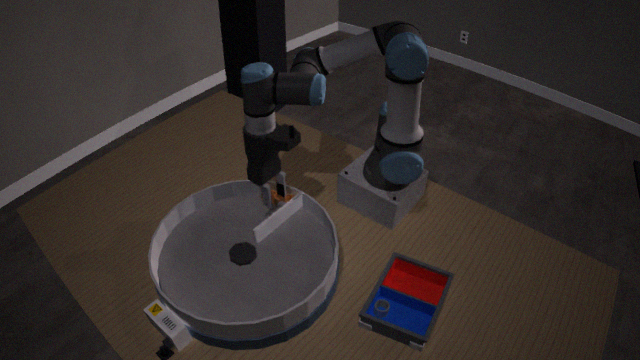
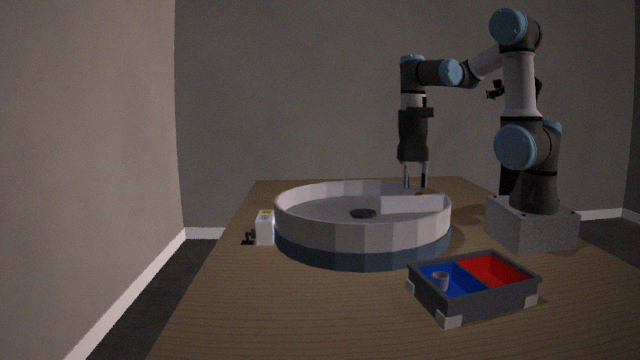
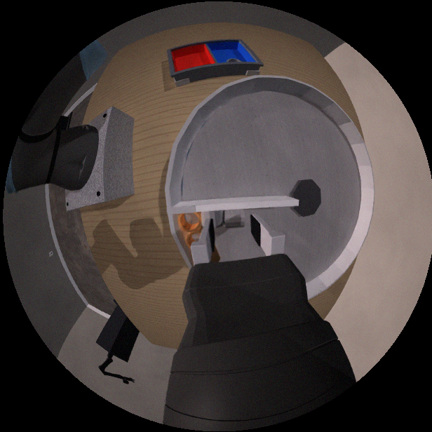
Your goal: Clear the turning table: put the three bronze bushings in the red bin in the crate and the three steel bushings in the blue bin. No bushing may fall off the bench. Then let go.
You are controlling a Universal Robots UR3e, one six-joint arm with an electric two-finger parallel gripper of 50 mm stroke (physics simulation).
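Places are measured from the arm's base along level axes (x left, y ahead, z down), in millimetres.
Pixels of known places: gripper, fingertip midpoint: [image 1: 274, 200] [image 2: 414, 187]; arm's base at its link origin: [image 2: 533, 206].
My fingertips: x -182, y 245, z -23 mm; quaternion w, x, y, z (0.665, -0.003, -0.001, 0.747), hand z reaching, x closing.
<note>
Ahead of a thing's pixels: the offset from my fingertips to its top centre. "spot": to the spot under its first point.
My gripper [image 1: 275, 199] [image 2: 415, 186] [image 3: 232, 225] is open and empty, pointing down over the turning table [image 1: 200, 280] [image 2: 325, 235] [image 3: 270, 135], close to its divider wall. Bronze bushings lie between rim and divider: one [image 3: 180, 220] stands at the corner, another [image 3: 192, 233] is partly behind the left finger, and a bronze piece [image 3: 215, 254] shows past that finger. Steel bushings [image 3: 235, 218] lie against the divider, seen between the fingers and partly hidden; their number is unclear. One steel bushing @(dx +320, dy +92, dz +81 mm) [image 1: 383, 313] [image 2: 442, 285] stands in the blue bin [image 1: 410, 314] [image 2: 465, 281] [image 3: 225, 51]. The red bin [image 1: 417, 281] [image 2: 495, 270] [image 3: 191, 57] is empty.
The divider wall [image 1: 277, 218] [image 2: 412, 204] [image 3: 240, 203] runs from the hub to the raised rim. The crate stands beside the turning table. A white box @(spot: dx -15, dy +371, dz +55 mm) [image 1: 170, 325] [image 2: 265, 231] touches or nearly touches the table's outer side. The arm's base block [image 1: 367, 197] [image 2: 530, 230] [image 3: 119, 155] stands nearby.
</note>
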